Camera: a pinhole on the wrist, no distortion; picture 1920 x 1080 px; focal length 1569.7 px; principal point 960.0 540.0 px. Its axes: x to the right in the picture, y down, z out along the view. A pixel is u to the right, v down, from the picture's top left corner.
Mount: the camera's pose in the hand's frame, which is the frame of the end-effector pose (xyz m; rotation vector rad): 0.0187 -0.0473 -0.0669 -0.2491 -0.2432 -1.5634
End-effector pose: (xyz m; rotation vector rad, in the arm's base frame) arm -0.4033 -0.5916 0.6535 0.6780 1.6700 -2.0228
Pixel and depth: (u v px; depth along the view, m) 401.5 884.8 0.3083
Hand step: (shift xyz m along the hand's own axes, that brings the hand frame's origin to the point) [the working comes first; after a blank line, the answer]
In the camera's frame: -0.1097 0.0677 0.3083

0.0885 0.1516 0.1924
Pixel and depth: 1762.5 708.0 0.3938
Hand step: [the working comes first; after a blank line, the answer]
In the camera's frame: 0.2013 0.0421 0.3938

0.0615 -0.1177 0.3697
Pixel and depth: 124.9 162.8 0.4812
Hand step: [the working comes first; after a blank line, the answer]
In the camera's frame: -0.2560 -0.1156 0.4812

-0.0931 0.3454 0.3123
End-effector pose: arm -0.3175 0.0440 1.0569 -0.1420 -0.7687 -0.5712
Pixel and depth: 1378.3 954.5 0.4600
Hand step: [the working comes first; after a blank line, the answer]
In the camera's frame: 0.1226 0.1215 0.4600

0.1416 -0.0230 0.4082
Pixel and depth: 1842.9 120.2 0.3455
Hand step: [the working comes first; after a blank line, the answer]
In the camera's frame: 0.1943 -0.0924 0.3455

-0.0732 -0.1250 0.3219
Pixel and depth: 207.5 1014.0 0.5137
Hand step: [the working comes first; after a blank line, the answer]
In the camera's frame: -0.2463 0.1551 0.5137

0.1777 0.3442 0.3455
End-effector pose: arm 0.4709 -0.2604 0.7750 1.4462 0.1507 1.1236
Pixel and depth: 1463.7 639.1 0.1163
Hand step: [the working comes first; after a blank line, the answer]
In the camera's frame: 0.0373 0.0073 0.1163

0.0264 -0.0470 0.0552
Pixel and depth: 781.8 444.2 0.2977
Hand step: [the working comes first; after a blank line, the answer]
In the camera's frame: -0.0338 -0.0182 0.2977

0.0021 0.0767 0.2059
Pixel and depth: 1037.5 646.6 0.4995
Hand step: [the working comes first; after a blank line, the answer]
In the camera's frame: 0.0247 0.0339 0.4995

0.0548 0.0830 0.4158
